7 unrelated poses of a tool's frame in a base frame.
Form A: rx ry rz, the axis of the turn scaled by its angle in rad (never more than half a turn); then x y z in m.
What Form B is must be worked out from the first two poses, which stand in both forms.
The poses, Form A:
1: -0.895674, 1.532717, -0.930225, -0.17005, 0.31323, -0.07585
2: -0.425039, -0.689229, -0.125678, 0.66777, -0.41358, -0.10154
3: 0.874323, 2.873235, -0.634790, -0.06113, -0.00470, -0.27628
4: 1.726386, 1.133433, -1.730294, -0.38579, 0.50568, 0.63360
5: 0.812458, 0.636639, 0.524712, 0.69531, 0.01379, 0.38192
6: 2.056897, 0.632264, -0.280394, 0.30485, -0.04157, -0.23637
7: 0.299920, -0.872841, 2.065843, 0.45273, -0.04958, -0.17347
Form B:
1: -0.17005, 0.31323, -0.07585, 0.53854, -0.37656, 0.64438, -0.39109
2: 0.66777, -0.41358, -0.10154, 0.91723, -0.20662, -0.33505, -0.06110
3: -0.06113, -0.00470, -0.27628, 0.03595, 0.28464, 0.93540, -0.20666
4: -0.38579, 0.50568, 0.63360, 0.22181, 0.62480, 0.41021, -0.62622
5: 0.69531, 0.01379, 0.38192, 0.83704, 0.38391, 0.30083, 0.24794
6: 0.30485, -0.04157, -0.23637, 0.46688, 0.83820, 0.25765, -0.11426
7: 0.45273, -0.04958, -0.17347, 0.42547, 0.11996, -0.34911, 0.82626
